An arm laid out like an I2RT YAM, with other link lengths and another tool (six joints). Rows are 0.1 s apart.
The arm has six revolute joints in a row. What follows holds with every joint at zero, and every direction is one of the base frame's. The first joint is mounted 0.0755 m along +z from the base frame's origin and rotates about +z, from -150 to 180 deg. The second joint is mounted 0.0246 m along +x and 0.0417 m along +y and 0.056 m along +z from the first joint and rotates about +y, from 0 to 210 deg. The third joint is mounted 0.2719 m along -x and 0.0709 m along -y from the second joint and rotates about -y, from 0 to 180 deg. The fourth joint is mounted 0.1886 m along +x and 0.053 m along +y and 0.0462 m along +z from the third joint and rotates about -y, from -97 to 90 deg. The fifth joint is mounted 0.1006 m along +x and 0.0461 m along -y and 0.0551 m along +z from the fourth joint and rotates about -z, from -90 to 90 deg. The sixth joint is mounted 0.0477 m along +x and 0.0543 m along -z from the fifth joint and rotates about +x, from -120 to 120 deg. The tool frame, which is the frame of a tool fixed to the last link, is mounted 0.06 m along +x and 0.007 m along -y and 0.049 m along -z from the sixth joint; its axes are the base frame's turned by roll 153.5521, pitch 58.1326 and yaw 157.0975 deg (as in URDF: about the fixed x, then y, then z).
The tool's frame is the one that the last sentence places.
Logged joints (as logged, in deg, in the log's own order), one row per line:
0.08 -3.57 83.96 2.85 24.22 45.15
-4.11 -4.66 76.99 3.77 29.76 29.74
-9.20 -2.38 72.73 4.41 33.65 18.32
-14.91 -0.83 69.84 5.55 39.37 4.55
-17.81 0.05 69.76 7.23 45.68 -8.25
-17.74 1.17 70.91 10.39 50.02 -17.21
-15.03 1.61 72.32 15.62 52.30 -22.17
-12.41 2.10 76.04 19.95 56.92 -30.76
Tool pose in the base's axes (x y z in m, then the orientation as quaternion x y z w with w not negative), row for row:
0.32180 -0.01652 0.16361 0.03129 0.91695 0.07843 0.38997
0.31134 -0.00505 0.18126 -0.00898 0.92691 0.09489 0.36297
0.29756 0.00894 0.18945 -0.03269 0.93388 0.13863 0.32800
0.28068 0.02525 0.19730 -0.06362 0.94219 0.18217 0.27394
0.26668 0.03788 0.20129 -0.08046 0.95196 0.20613 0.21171
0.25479 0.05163 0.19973 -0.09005 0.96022 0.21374 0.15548
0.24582 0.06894 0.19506 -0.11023 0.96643 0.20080 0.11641
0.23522 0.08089 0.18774 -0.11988 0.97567 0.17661 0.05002
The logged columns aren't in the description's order. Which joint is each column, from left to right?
Columns, left to right: joint 5, joint 6, joint 2, joint 1, joint 3, joint 4.
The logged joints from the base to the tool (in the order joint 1, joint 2, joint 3, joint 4, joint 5, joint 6), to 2 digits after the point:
2.85 83.96 24.22 45.15 0.08 -3.57
3.77 76.99 29.76 29.74 -4.11 -4.66
4.41 72.73 33.65 18.32 -9.20 -2.38
5.55 69.84 39.37 4.55 -14.91 -0.83
7.23 69.76 45.68 -8.25 -17.81 0.05
10.39 70.91 50.02 -17.21 -17.74 1.17
15.62 72.32 52.30 -22.17 -15.03 1.61
19.95 76.04 56.92 -30.76 -12.41 2.10

